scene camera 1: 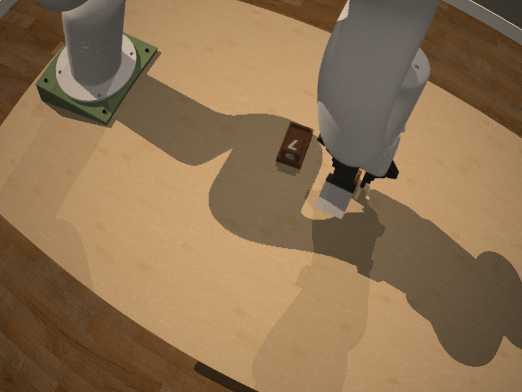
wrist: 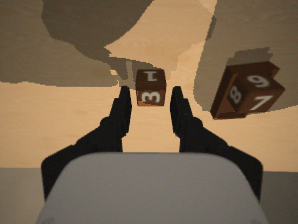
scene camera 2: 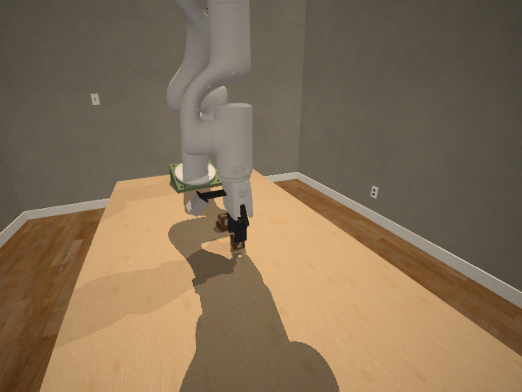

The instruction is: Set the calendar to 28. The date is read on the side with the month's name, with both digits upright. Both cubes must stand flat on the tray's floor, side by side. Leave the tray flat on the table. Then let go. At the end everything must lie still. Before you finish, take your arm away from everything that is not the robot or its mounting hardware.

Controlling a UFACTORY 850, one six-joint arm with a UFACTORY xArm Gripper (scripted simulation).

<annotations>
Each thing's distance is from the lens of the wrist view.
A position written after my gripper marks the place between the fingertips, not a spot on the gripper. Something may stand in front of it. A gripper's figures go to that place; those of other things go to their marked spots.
my gripper point(wrist: 150, 96): 14 cm
brown date cube point(wrist: 150, 85): 13 cm
brown date cube point(wrist: 254, 93): 16 cm
tray point(wrist: 221, 109): 21 cm
</annotations>
